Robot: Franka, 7 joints.
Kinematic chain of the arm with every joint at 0, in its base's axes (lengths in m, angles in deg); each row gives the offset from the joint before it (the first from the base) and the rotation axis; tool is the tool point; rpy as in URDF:
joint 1: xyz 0 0 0.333 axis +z
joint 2: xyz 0 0 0 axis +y
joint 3: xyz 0 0 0.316 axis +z
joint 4: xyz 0.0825 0 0 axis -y
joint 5: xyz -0.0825 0 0.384 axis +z
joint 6: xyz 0 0 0 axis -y
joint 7: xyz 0.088 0 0 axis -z
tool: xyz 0 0 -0.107 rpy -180 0 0
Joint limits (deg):
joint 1: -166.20..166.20
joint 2: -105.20..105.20
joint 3: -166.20..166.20
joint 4: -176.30..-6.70
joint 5: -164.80..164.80
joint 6: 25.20..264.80
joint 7: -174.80..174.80
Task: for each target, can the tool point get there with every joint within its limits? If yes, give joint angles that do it. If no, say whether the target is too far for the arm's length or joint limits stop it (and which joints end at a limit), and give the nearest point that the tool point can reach.
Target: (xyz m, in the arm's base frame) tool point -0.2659 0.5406 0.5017
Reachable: yes | joints 52.84 21.53 77.91 -99.94 128.68 182.65 -23.91
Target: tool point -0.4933 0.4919 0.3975
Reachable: yes | joints -21.99 -77.08 121.53 -25.24 -31.99 46.56 134.25
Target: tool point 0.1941 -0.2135 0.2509
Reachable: yes | joints -128.90 -49.87 110.95 -151.65 -34.65 77.89 21.89
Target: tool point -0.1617 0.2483 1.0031
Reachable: yes | joints -81.53 -71.27 -11.28 -73.66 -11.25 109.95 112.74
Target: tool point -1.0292 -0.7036 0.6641
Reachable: no: too far | nearest point -0.6845 -0.4679 0.5532 | short by 0.432 m
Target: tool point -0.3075 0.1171 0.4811
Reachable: yes | joints 79.84 -76.94 83.34 -146.72 -65.17 68.62 53.66
